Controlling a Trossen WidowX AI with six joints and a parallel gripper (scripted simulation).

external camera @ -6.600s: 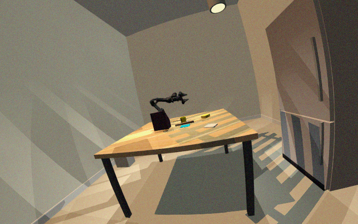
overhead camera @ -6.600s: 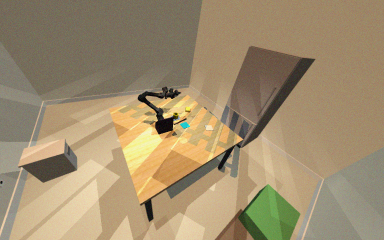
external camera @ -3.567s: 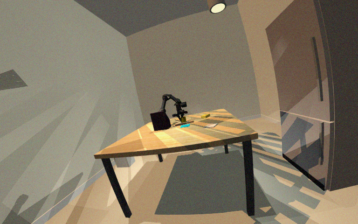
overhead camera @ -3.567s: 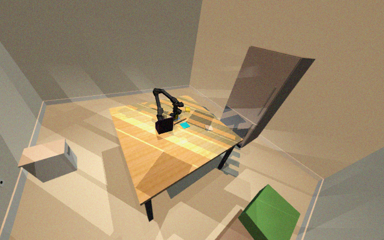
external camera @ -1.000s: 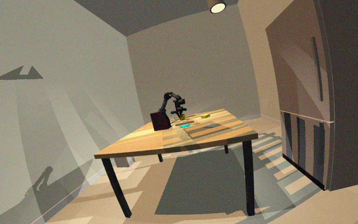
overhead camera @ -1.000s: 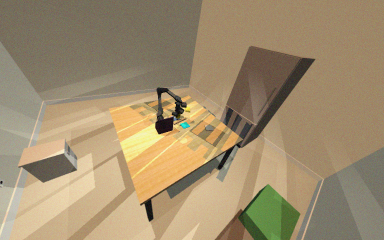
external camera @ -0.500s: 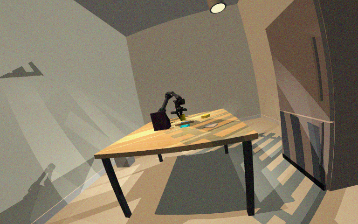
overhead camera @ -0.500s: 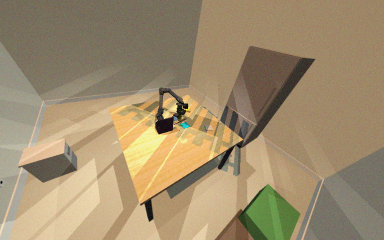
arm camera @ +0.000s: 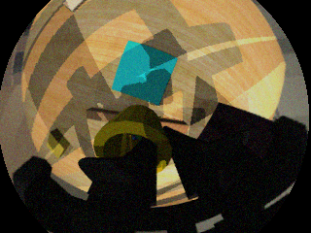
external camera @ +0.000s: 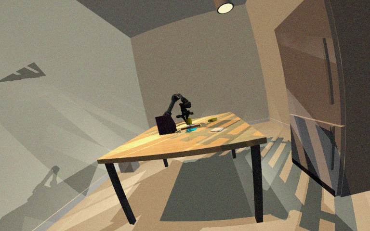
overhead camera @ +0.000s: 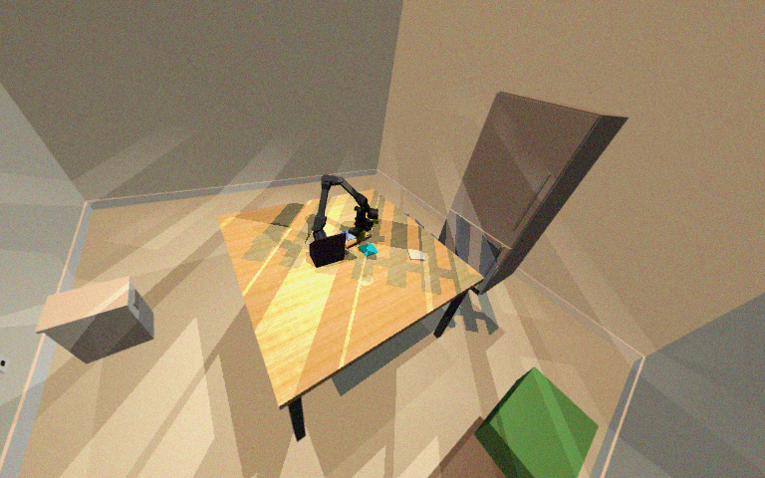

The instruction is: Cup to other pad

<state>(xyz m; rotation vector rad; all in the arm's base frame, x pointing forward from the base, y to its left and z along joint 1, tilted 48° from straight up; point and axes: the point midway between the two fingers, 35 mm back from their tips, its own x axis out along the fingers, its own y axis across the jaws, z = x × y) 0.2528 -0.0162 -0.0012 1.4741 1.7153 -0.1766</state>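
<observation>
The teal pad is 50 mm ahead of my gripper tip, 70 mm to the right of it and 90 mm below it. Round my gripper tip: olive-yellow cup (20 mm ahead, 10 mm to the left); light blue pad (10 mm ahead, 120 mm to the left, 90 mm below); yellow block (290 mm ahead, 220 mm to the left, 60 mm below).
</observation>
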